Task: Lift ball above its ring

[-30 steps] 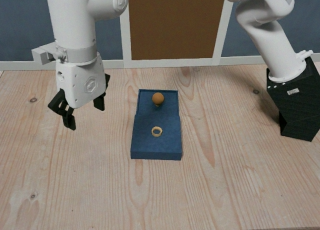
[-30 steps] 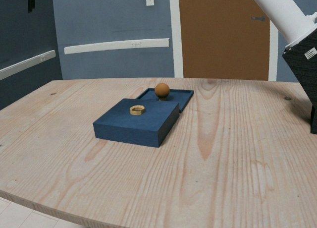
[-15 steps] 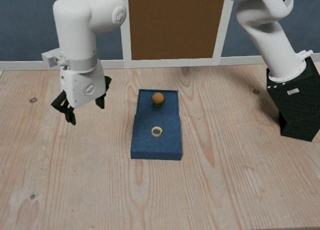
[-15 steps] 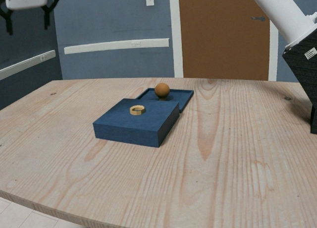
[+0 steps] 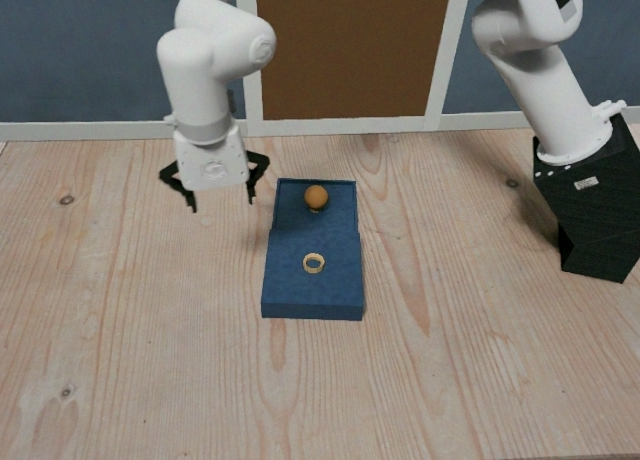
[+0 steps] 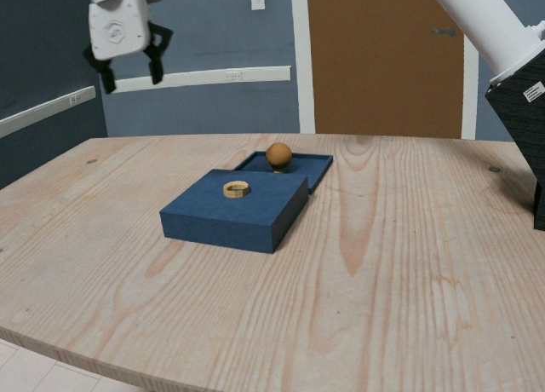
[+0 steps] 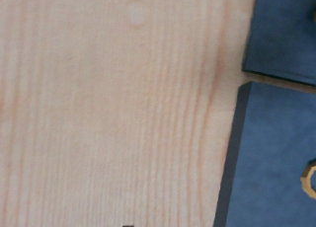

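Right now the orange ball is 220 mm to the right of my hand, 210 mm below it and 190 mm behind it. Also, from my hand: blue block (210 mm below, 160 mm behind, 10 mm to the right).
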